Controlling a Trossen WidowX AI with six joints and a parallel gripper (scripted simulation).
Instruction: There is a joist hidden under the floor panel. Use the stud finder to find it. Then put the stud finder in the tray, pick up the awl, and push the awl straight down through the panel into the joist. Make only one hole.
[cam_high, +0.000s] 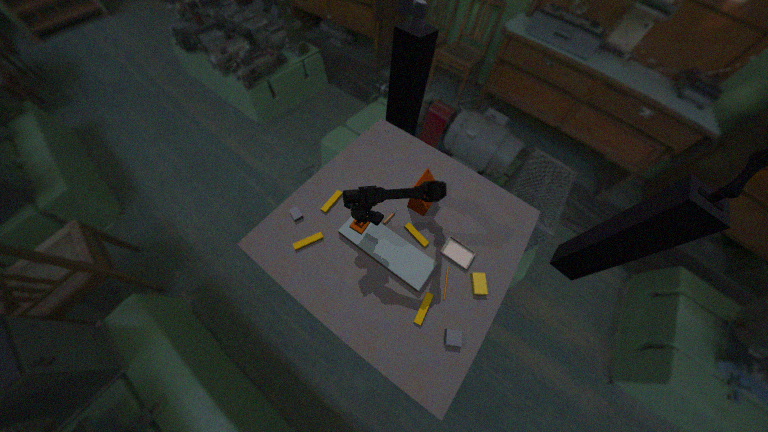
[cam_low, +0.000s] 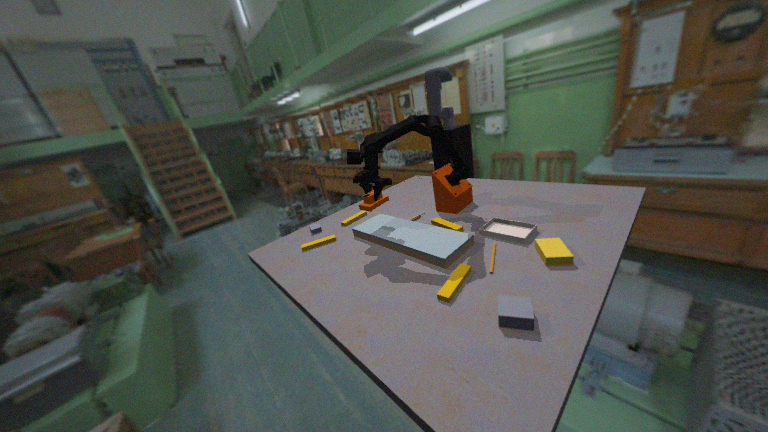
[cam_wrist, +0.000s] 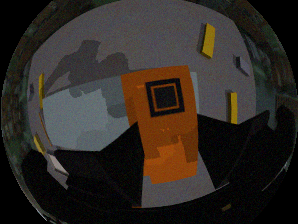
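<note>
Right now the tray is 45 cm to the left of my gripper tip, 28 cm behind it and 15 cm below it. Also, from my gripper tip: stud finder: 2 cm above, 1 cm ahead; then thin orange stick: 50 cm to the left, 16 cm below, 11 cm behind; then awl: 21 cm behind, 16 cm below, 4 cm to the left.
</note>
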